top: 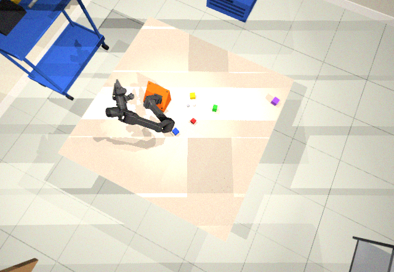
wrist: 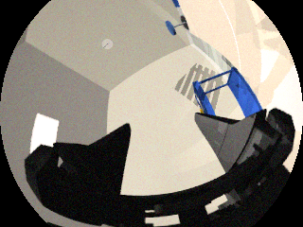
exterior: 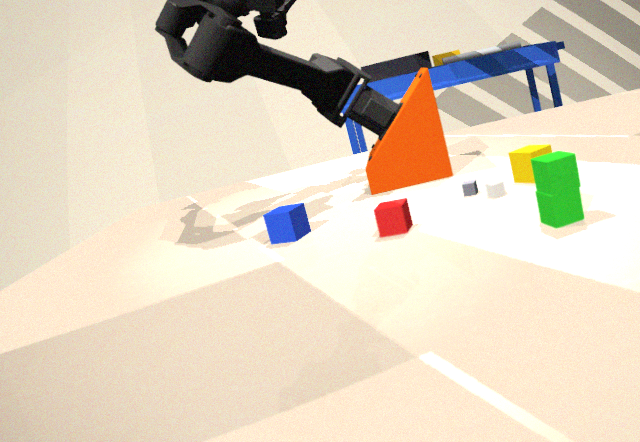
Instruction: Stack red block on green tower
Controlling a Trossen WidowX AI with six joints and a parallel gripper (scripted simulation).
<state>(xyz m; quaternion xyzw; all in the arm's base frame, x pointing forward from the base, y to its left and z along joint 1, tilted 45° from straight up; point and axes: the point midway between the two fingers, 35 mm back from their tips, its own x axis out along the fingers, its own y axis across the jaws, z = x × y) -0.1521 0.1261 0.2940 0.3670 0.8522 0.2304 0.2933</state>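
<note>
The red block is 490 mm ahead of my gripper tip, 50 mm to the left of it and 370 mm below it. Round my gripper tip: blue block: 400 mm ahead, 70 mm to the right, 370 mm below; then purple block: 1000 mm ahead, 430 mm to the left, 360 mm below; then yellow block: 410 mm ahead, 240 mm to the left, 370 mm below.
</note>
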